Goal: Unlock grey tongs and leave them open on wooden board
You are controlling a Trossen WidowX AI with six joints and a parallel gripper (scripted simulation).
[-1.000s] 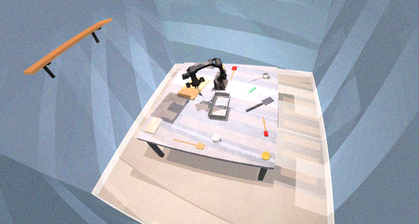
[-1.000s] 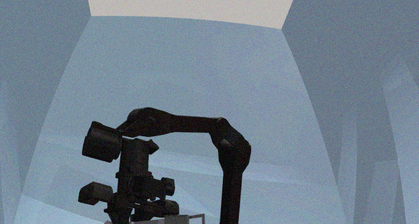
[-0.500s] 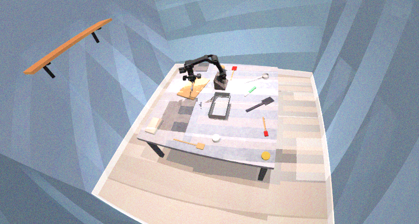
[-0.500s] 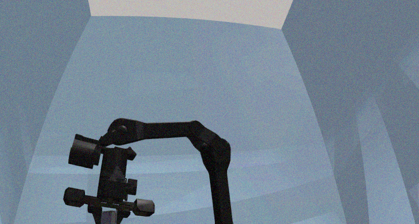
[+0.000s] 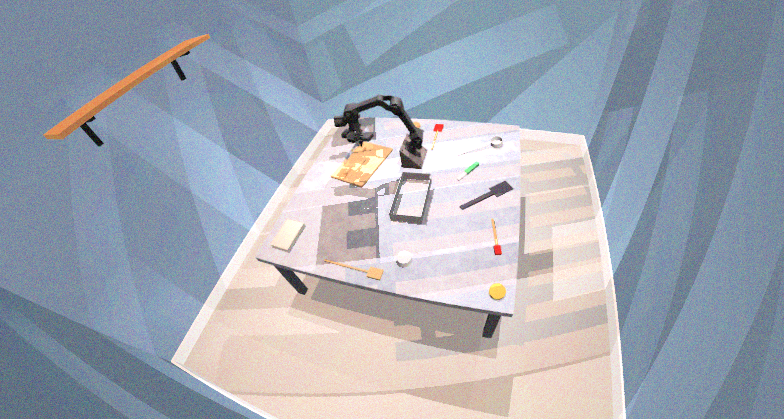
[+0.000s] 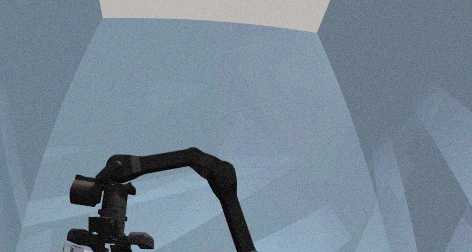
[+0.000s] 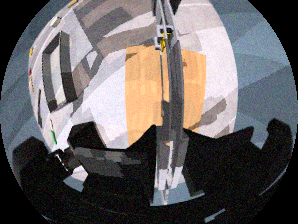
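My gripper tip is 30 mm past the wooden board, 30 mm to the left of it and 150 mm above it. Also, from my gripper tip: grey roasting tin (250 mm ahead, 330 mm to the left, 130 mm below); red spatula (340 mm behind, 400 mm to the left, 150 mm below); green-handled tool (20 mm ahead, 610 mm to the left, 150 mm below).
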